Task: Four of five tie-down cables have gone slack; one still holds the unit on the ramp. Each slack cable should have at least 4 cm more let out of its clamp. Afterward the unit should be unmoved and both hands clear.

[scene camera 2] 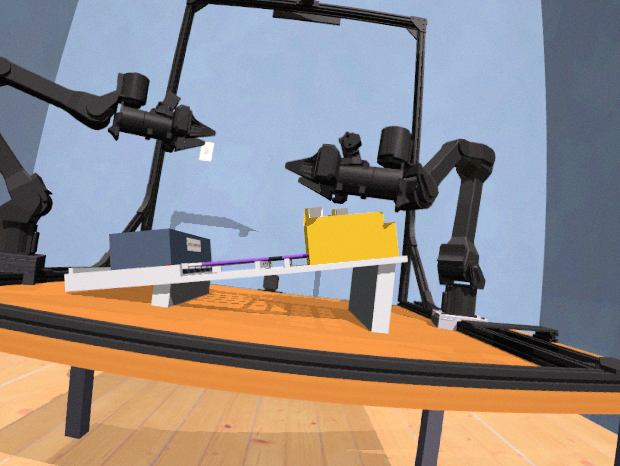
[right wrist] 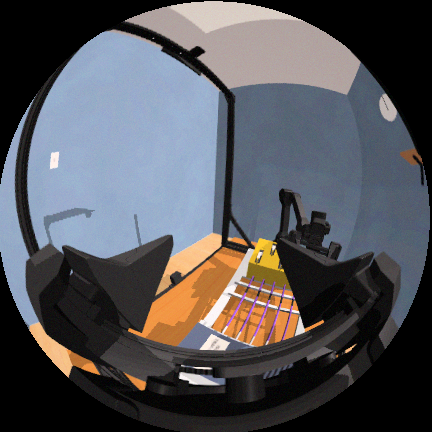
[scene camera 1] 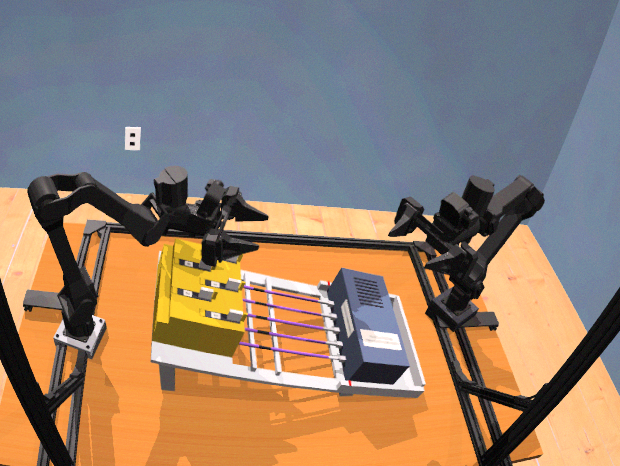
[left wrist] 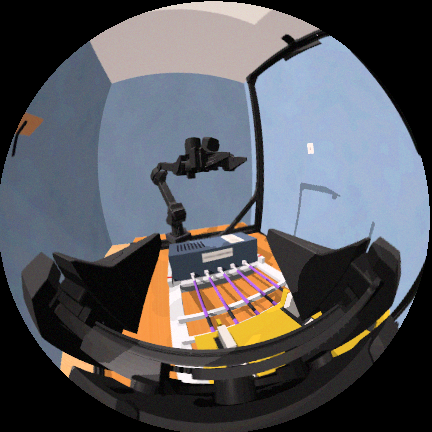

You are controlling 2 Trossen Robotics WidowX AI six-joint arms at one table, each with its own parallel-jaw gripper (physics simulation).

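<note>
The yellow clamp block [scene camera 1: 200, 333] [scene camera 2: 350, 238] [right wrist: 267, 274] stands at the raised end of the white ramp [scene camera 1: 295, 381] [scene camera 2: 240, 273]. Several clamps with pale levers [scene camera 1: 235, 315] [scene camera 2: 314, 212] [left wrist: 226, 336] are on its top. Purple cables [scene camera 1: 300, 324] [scene camera 2: 235, 261] [left wrist: 200, 299] with dark bands run to the blue-grey unit [scene camera 1: 370, 318] [scene camera 2: 140, 249] [left wrist: 190, 260], which sits at the low end. Which are slack I cannot tell. My left gripper [scene camera 1: 262, 231] [scene camera 2: 293, 172] is open above the block, partly hiding the far clamps in scene camera 1. My right gripper [scene camera 1: 408, 250] [scene camera 2: 210, 138] is open, raised beyond the unit.
White cross bars [scene camera 1: 274, 345] span the ramp's open middle below the cables. A black frame [scene camera 1: 320, 241] [scene camera 2: 300, 356] runs around the orange table [scene camera 1: 200, 425], with upright posts [scene camera 2: 418, 90]. Low end walls [scene camera 1: 411, 345] of the ramp stand close around the unit.
</note>
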